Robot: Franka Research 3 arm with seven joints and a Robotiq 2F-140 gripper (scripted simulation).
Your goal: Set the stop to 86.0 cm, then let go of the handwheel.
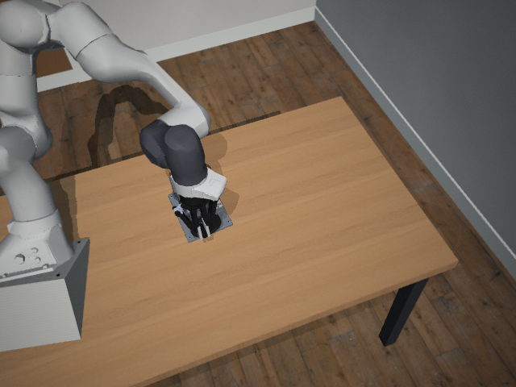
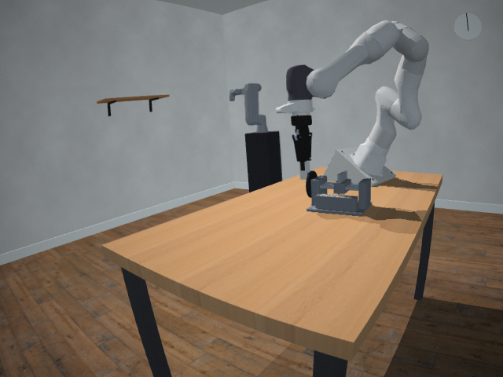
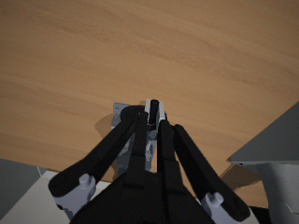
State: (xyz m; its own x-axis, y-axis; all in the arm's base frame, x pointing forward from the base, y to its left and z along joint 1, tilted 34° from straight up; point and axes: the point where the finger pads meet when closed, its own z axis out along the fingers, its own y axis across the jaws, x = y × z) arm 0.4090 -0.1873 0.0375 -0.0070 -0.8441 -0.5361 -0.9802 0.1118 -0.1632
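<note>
The black handwheel lies 20 mm to the left of my hand and 20 mm below it. The rest, counted from my hand: sliding stop block: 30 mm ahead, 150 mm to the left, 30 mm below.
</note>
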